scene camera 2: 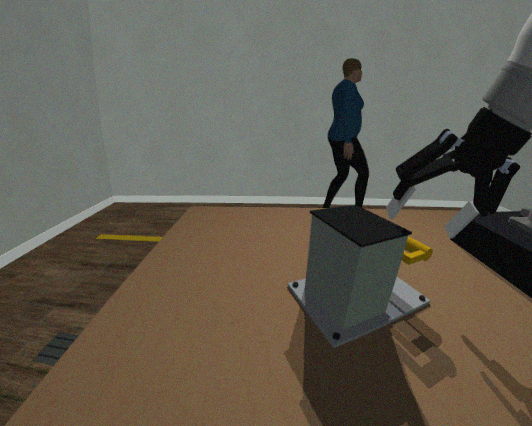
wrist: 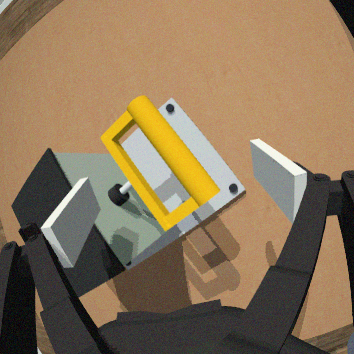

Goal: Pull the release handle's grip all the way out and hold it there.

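Observation:
The release handle's yellow grip (scene camera 2: 417, 251) (wrist: 172, 150) sticks out from one side of a grey-green housing (scene camera 2: 330, 275) (wrist: 85, 167) with a black top. In the wrist view a short light rod (wrist: 125, 188) and a black collar show between the grip's frame and the housing. The housing stands on a light base plate (scene camera 2: 410, 295) (wrist: 197, 145) with dark bolts. My gripper (scene camera 2: 431, 212) (wrist: 170, 176) is open and empty. In the scene view its fingertips are above the grip's level; in the wrist view the grip appears between the two pads, touching neither.
The base plate sits on a brown table top (scene camera 2: 225, 300) (wrist: 225, 60). A dark block (scene camera 2: 495, 245) is at the right behind the gripper in the scene view. A person (scene camera 2: 346, 110) in a blue top stands beyond the table's far edge. A yellow line (scene camera 2: 129, 238) marks the floor at left.

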